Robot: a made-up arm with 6 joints.
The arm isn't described. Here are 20 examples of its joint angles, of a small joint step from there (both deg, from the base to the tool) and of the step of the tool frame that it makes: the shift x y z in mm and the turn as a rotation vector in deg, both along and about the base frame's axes.
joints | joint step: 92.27 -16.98 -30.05 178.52 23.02 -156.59 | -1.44 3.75 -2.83 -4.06 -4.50 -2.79
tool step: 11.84 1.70 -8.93 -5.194 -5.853 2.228
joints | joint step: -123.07 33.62 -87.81 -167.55 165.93 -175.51 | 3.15 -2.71 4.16 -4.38 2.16 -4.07
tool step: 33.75 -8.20 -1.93 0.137 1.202 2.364
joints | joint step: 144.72 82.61 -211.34 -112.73 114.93 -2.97 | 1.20 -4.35 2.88 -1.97 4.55 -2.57
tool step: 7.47 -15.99 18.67 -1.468 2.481 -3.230
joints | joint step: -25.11 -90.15 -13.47 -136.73 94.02 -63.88 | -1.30 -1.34 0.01 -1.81 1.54 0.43
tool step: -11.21 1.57 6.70 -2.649 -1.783 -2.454
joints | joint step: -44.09 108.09 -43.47 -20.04 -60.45 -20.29 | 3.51 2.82 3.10 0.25 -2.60 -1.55
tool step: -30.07 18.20 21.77 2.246 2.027 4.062
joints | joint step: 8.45 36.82 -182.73 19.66 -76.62 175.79 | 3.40 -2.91 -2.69 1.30 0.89 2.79
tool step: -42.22 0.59 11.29 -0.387 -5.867 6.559
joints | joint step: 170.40 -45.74 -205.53 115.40 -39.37 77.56 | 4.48 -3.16 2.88 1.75 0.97 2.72
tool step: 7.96 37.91 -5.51 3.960 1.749 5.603
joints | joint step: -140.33 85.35 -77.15 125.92 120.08 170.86 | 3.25 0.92 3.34 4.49 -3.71 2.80
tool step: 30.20 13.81 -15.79 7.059 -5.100 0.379
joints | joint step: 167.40 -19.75 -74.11 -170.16 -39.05 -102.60 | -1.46 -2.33 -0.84 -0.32 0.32 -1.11
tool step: 10.57 7.74 21.04 2.036 3.220 -0.941
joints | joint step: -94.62 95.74 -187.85 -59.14 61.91 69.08 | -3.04 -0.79 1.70 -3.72 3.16 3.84
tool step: -40.19 6.68 -4.93 -0.361 1.926 -7.525
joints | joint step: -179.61 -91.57 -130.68 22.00 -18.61 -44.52 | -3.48 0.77 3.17 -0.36 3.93 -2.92
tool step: -14.42 -38.15 37.20 -1.707 -7.863 -6.327
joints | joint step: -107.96 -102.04 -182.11 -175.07 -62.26 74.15 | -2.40 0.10 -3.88 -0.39 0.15 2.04
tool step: 19.16 -13.00 -22.98 -3.229 2.223 -0.814
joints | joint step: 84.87 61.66 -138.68 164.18 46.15 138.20 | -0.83 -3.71 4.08 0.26 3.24 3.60
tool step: 7.95 -4.73 14.23 2.346 3.181 1.912
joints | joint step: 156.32 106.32 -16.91 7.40 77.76 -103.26 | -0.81 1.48 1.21 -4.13 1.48 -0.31
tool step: 1.38 -0.15 19.44 -5.509 -2.066 -1.305
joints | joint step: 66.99 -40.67 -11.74 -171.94 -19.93 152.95 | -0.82 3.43 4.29 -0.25 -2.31 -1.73
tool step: -9.58 -30.71 -37.67 -9.413 3.228 1.119
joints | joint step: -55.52 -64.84 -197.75 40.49 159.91 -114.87 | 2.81 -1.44 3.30 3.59 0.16 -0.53
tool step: -19.40 -7.69 3.01 -0.888 4.394 3.162
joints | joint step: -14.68 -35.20 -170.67 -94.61 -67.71 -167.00 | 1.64 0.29 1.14 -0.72 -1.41 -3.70
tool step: 4.90 -10.95 4.29 -1.086 -1.664 -0.967
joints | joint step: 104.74 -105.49 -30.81 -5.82 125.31 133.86 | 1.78 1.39 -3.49 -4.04 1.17 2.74
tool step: 7.71 -10.38 13.77 1.758 -1.678 -3.971
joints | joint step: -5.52 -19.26 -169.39 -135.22 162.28 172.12 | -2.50 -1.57 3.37 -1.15 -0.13 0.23
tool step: 1.74 10.59 5.07 0.262 1.826 -3.875
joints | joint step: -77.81 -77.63 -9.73 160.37 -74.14 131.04 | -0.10 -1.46 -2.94 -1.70 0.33 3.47
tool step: -3.12 0.56 22.65 -5.904 -0.488 -3.104
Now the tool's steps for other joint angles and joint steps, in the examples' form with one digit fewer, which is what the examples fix.
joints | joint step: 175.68 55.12 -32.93 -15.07 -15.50 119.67 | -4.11 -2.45 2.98 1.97 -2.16 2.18
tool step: 4.3 13.4 9.5 0.66 1.35 -8.29
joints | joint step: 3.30 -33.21 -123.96 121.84 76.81 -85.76 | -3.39 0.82 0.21 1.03 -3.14 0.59
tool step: 16.8 -3.8 2.2 2.53 3.26 -3.24
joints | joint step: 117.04 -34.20 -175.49 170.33 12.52 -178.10 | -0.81 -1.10 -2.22 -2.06 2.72 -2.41
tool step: 9.6 -29.3 -18.8 4.40 4.83 -4.53
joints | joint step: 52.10 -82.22 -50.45 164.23 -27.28 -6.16 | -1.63 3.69 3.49 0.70 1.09 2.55
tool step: 26.2 28.0 -28.1 -2.78 5.85 -0.38
